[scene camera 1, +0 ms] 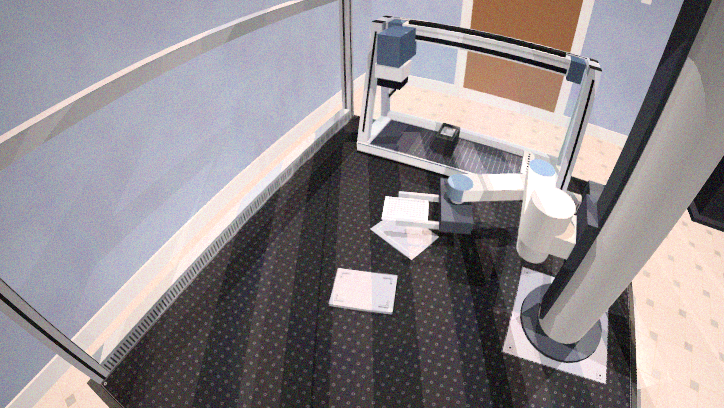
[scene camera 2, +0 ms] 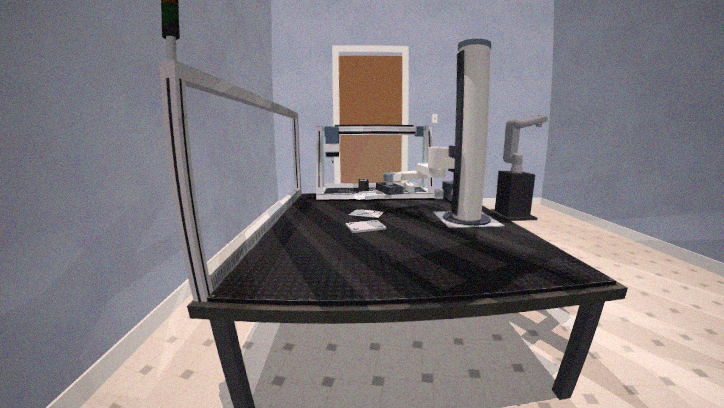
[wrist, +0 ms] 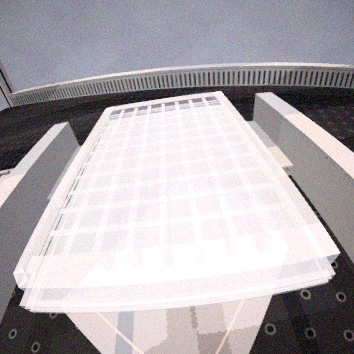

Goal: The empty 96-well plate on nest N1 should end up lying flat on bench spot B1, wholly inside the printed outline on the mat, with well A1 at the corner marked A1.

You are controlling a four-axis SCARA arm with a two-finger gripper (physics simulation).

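Pixels of known places: gripper, between the fingertips: [scene camera 1: 397, 207] [scene camera 2: 361, 195] [wrist: 162, 122]; arm's base, origin of its link: [scene camera 1: 559, 323] [scene camera 2: 466, 220].
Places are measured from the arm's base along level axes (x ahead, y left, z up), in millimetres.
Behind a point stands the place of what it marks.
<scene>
The clear-white 96-well plate [scene camera 1: 405, 208] {x 531, y -123, z 117 mm} [scene camera 2: 364, 195] {x 539, y -120, z 117 mm} [wrist: 172, 190] {x 503, y -135, z 113 mm} is level and raised above the bench. My gripper [scene camera 1: 399, 208] {x 553, y -116, z 116 mm} [wrist: 162, 122] {x 553, y -116, z 116 mm} is shut on its two long sides, one finger along each. The pale mat of spot B1 [scene camera 1: 411, 249] {x 484, y -74, z 14 mm} [scene camera 2: 366, 213] {x 528, y -121, z 15 mm} [wrist: 155, 332] {x 472, y -117, z 15 mm} lies on the bench, turned like a diamond in scene camera 1. In the wrist view part of it shows below the plate's near edge, with thin orange outline lines. The A1 marks cannot be read. Nest N1 [scene camera 1: 363, 290] {x 543, y 121, z 25 mm} [scene camera 2: 365, 226] {x 544, y 139, z 25 mm}, a white block with corner brackets, holds no plate.
A gantry frame [scene camera 1: 405, 161] {x 650, y -450, z 33 mm} [scene camera 2: 372, 196] stands behind the gripper, with a small black block [scene camera 1: 447, 139] {x 517, y -518, z 132 mm} [scene camera 2: 363, 184] {x 532, y -515, z 112 mm} on its deck. My arm's column [scene camera 1: 623, 202] {x 58, y 47, z 461 mm} [scene camera 2: 474, 131] {x 20, y 72, z 462 mm} rises at the right. A framed clear screen [scene camera 1: 346, 60] {x 1015, y -685, z 299 mm} [scene camera 2: 174, 177] {x 1031, y 725, z 345 mm} runs along the left edge.
</scene>
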